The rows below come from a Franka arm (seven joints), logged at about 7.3 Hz.
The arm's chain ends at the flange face. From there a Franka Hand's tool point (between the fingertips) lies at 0.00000 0.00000 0.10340 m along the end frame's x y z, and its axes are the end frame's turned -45 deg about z.
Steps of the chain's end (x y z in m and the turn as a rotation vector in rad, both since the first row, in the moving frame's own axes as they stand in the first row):
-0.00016 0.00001 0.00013 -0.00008 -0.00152 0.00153
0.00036 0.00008 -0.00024 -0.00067 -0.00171 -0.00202
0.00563 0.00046 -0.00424 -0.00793 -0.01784 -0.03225
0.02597 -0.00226 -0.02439 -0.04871 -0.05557 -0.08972
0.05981 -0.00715 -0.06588 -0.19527 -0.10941 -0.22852
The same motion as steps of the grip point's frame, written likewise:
-0.00024 -0.00021 0.00013 0.00102 -0.00113 0.00153
0.00002 0.00024 -0.00024 0.00074 -0.00168 -0.00202
0.00176 0.00361 -0.00426 0.00701 -0.01822 -0.03225
0.01233 0.01661 -0.02467 0.00485 -0.07374 -0.08972
0.02616 0.04593 -0.06845 -0.06071 -0.21544 -0.22852

